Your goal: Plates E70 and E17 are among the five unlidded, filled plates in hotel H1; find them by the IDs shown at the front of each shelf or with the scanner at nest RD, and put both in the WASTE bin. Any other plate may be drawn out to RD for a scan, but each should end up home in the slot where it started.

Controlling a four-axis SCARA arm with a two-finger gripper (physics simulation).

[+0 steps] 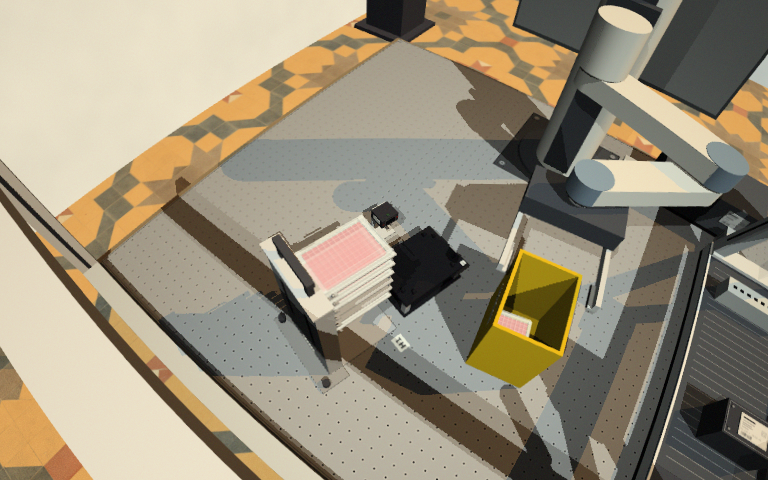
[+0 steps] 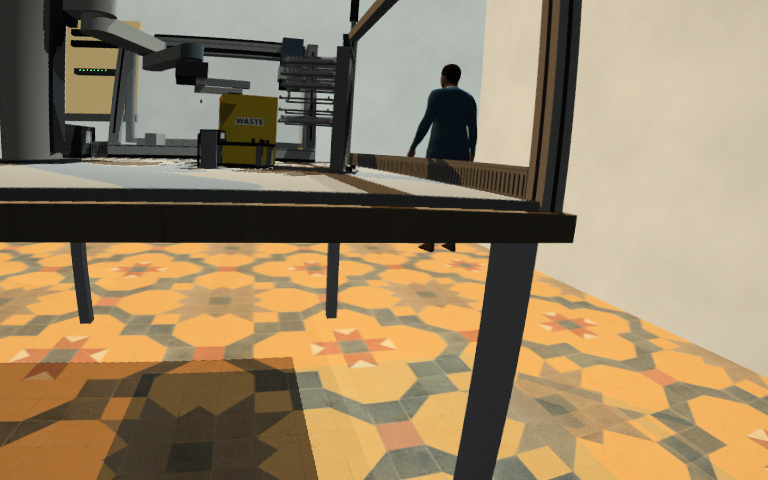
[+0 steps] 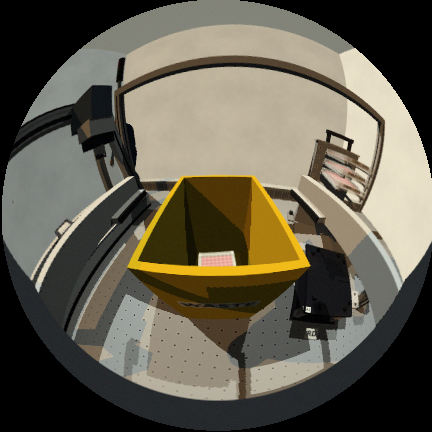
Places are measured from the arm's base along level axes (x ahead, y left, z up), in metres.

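Pixels of known places: gripper, between the fingertips: (image 1: 547,288) (image 2: 245,89) (image 3: 217,180); arm's base, origin of its link: (image 1: 558,162).
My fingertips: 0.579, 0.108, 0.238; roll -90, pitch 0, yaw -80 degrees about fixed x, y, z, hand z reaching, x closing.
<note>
Ahead of a thing's pixels: the offset from my fingertips to its top centre, as dx, dy, dz. "*": to the spot under its first point.
My gripper (image 1: 546,287) (image 2: 244,87) (image 3: 217,180) is open, its long fingers wide apart above the yellow WASTE bin {+0.008, +0.001, -0.025} (image 1: 518,362) (image 2: 243,110) (image 3: 220,270). A pink-filled plate {+0.014, +0.003, -0.205} (image 1: 515,323) (image 3: 216,259) lies low inside the bin, apart from the fingers; its ID does not show. Hotel H1 (image 1: 325,333) (image 2: 339,113) (image 3: 316,157) stands apart from the bin with several stacked plates. Its top plate {+0.165, -0.280, +0.043} (image 1: 348,254) is pink-filled; the shelf IDs are not readable. The black nest RD {-0.004, -0.231, -0.155} (image 1: 427,266) (image 2: 209,148) (image 3: 327,280) holds no plate and stands between hotel and bin.
A small black scanner box {-0.054, -0.357, -0.141} (image 1: 385,214) stands beside the nest and hotel. An H1 label {* +0.138, -0.171, -0.224} (image 1: 400,342) lies on the perforated deck. A dark labelled box {* -0.061, +0.463, -0.105} (image 1: 753,424) is at the lower right. A person (image 2: 451,118) stands beyond the table.
</note>
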